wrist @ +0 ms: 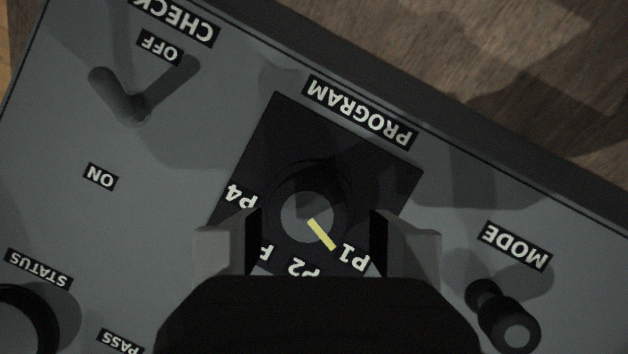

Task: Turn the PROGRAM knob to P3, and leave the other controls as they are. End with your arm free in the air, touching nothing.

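Places are measured from the arm's base along level axes (x back, y right, z up), in millimetres.
Where they show: gripper, fingertip midpoint: (315, 232).
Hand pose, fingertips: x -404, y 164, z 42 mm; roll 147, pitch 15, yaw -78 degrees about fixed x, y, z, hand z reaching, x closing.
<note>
After its pixels a point has its place.
The PROGRAM knob (307, 216) @(x -419, y 172, z 17 mm) is a dark round knob with a grey top, on a black square plate (280, 120) @(x -395, y 207, z -28 mm). Its yellow pointer line (321, 234) @(x -426, y 162, z 19 mm) points at the P1 label (354, 257) @(x -455, y 139, z -3 mm). The P2 label (303, 267) @(x -469, y 166, z 7 mm) and the P4 label (241, 196) @(x -440, y 215, z -3 mm) also show; the P3 label (265, 252) @(x -466, y 191, z 9 mm) is mostly hidden behind the left finger. My gripper (315, 232) @(x -404, y 164, z 42 mm) is open, with one finger on each side of the knob in the view. A gap shows between the knob and each finger; how high the fingertips are above the plate I cannot tell.
A CHECK toggle lever (117, 95) @(x -387, y 282, z 14 mm) stands at upper left, between the OFF label (160, 47) @(x -377, y 285, z -31 mm) and the ON label (100, 176) @(x -451, y 301, z 10 mm). A MODE lever (505, 320) @(x -432, y 61, z 26 mm) with a dark tip stands at lower right. A round dark-rimmed STATUS part (47, 330) @(x -540, y 305, z 63 mm) is at lower left. Wooden table (500, 55) @(x -345, y 92, z -108 mm) lies beyond the panel edge.
</note>
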